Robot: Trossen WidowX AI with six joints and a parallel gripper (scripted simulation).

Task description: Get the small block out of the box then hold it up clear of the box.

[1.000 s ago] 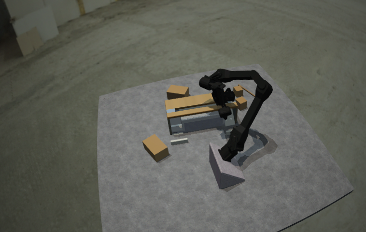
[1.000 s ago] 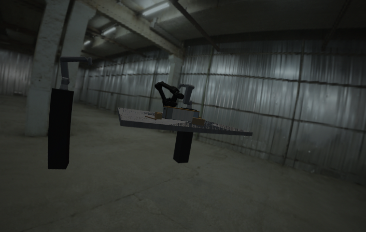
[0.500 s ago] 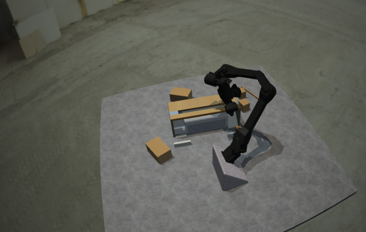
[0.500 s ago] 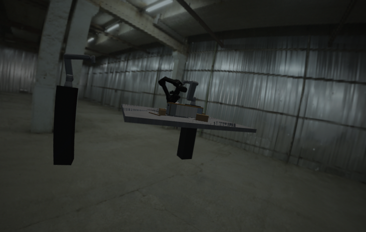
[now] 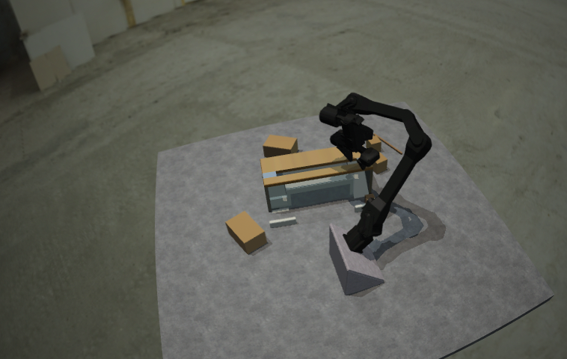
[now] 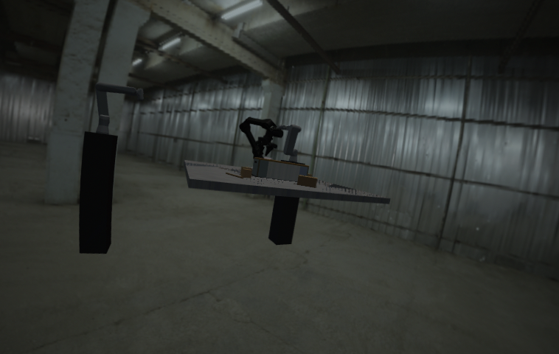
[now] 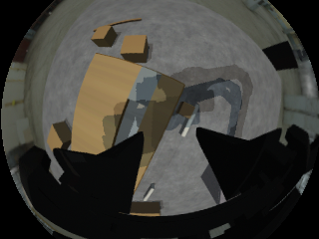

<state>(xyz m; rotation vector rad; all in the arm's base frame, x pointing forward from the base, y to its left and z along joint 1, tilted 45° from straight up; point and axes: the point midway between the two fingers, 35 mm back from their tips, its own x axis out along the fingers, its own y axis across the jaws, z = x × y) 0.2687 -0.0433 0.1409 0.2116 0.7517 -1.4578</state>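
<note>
The small tan block is 50 mm behind my gripper tip, 30 mm to the right of it and 130 mm below it. Also, from my gripper tip: box: 60 mm ahead, 120 mm to the left, 90 mm below; thin wooden stick: 230 mm ahead, 280 mm to the right, 150 mm below.
</note>
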